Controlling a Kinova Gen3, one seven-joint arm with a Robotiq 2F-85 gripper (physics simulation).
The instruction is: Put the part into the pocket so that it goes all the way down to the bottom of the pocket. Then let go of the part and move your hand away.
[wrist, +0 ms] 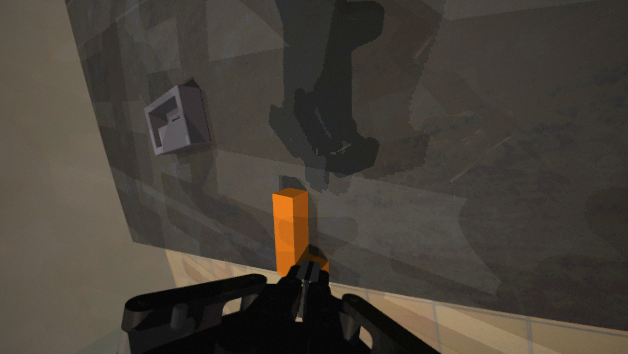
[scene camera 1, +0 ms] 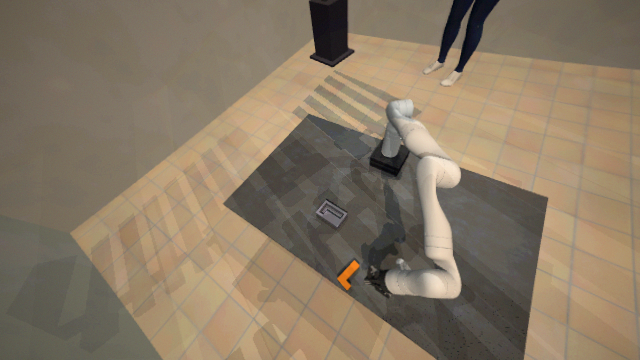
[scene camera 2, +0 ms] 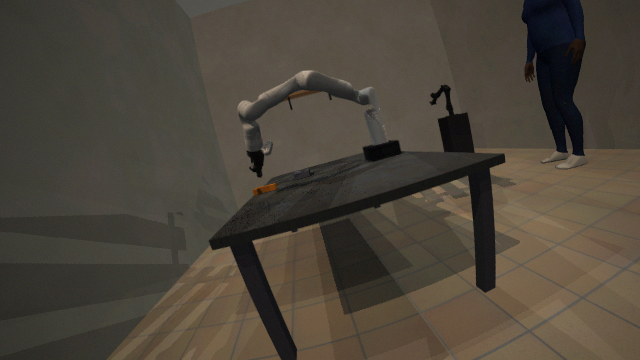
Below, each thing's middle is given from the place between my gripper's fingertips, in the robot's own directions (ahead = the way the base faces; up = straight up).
Labels:
The orange L-shaped part (wrist: 290, 206) lies 20 mm ahead of my hand, 70 mm to the right of it and 70 mm below it. Also, from my hand: grey pocket (wrist: 177, 122): 130 mm behind, 320 mm to the right, 70 mm below.

